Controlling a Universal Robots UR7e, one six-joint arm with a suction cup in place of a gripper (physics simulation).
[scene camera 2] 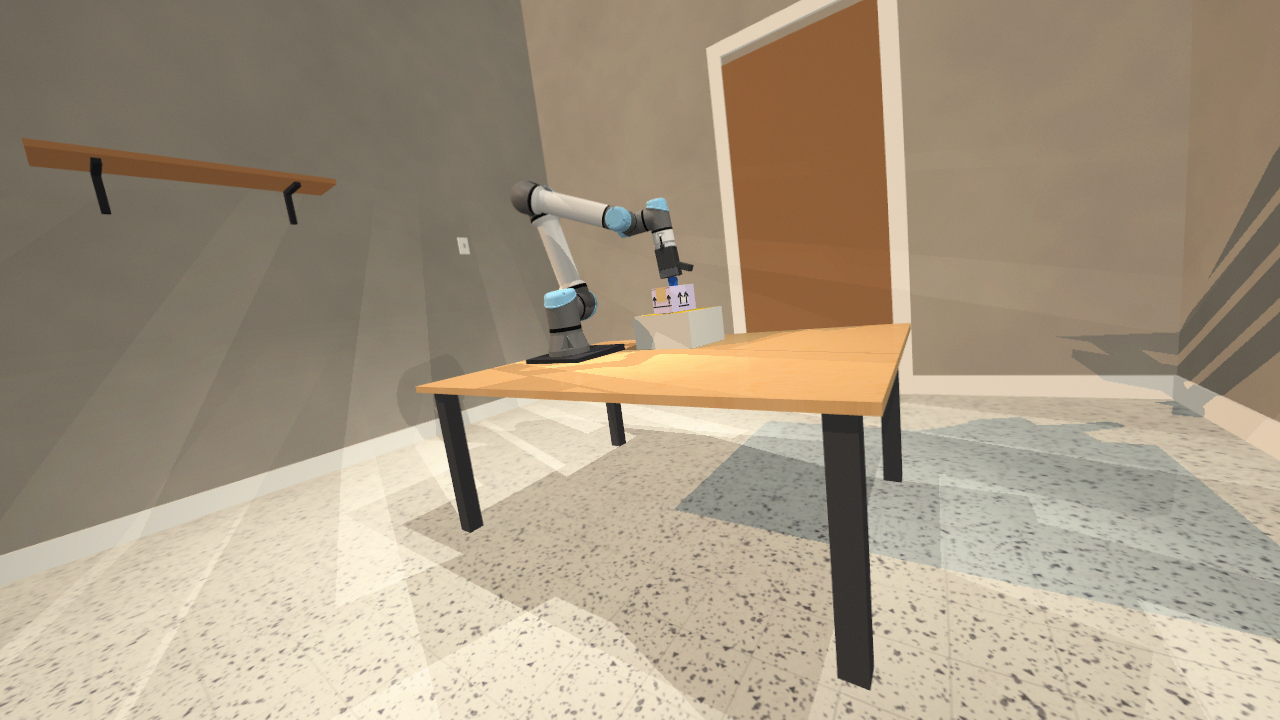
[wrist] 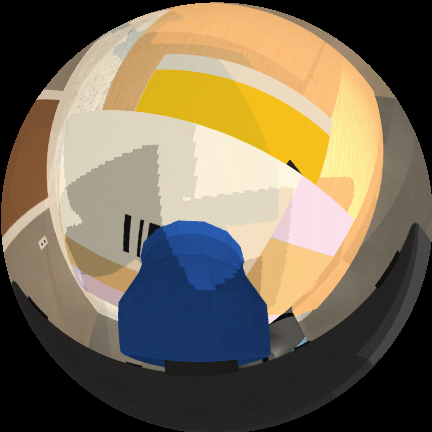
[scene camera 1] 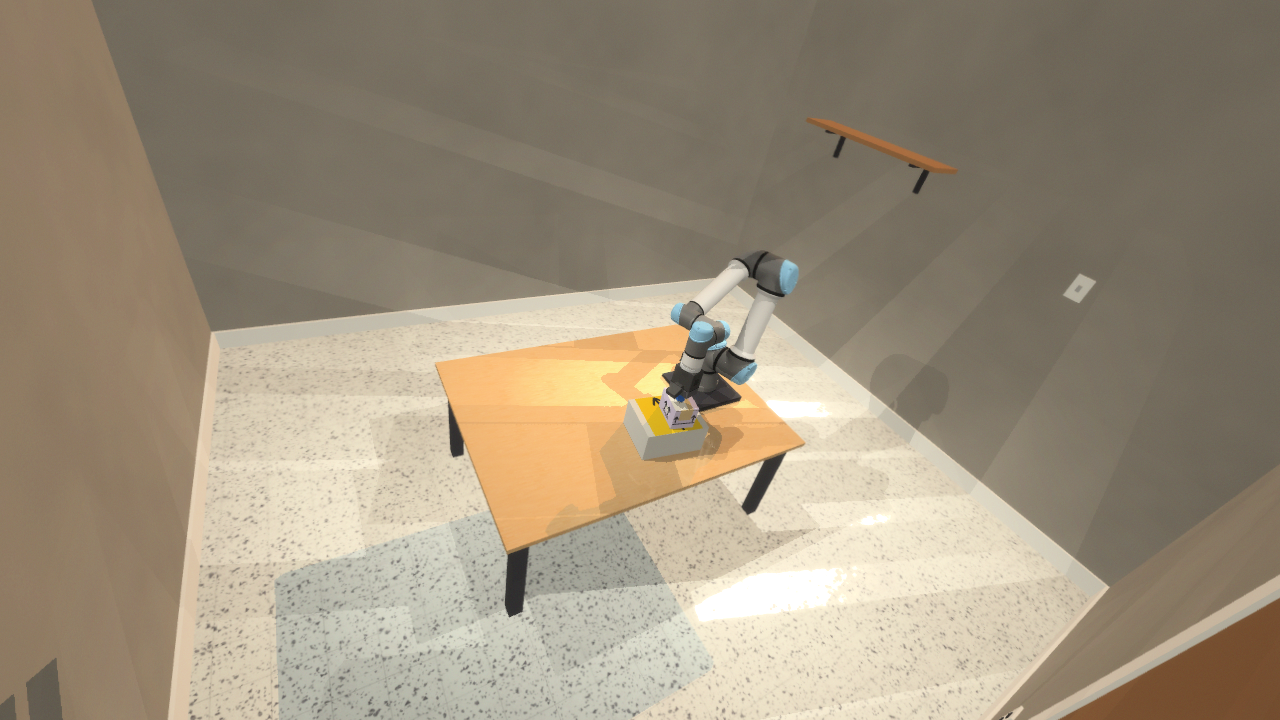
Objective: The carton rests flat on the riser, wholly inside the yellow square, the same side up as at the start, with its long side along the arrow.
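Stuck to my suction cup [wrist: 190, 301] is a carton [scene camera 2: 670, 299]. I see the carton [wrist: 122, 174] in the wrist view too, and scene camera 1 also shows me the carton [scene camera 1: 677, 414]. The carton still rests on a riser [scene camera 2: 688, 329], and the wrist view shows the riser [wrist: 234, 99] as well.
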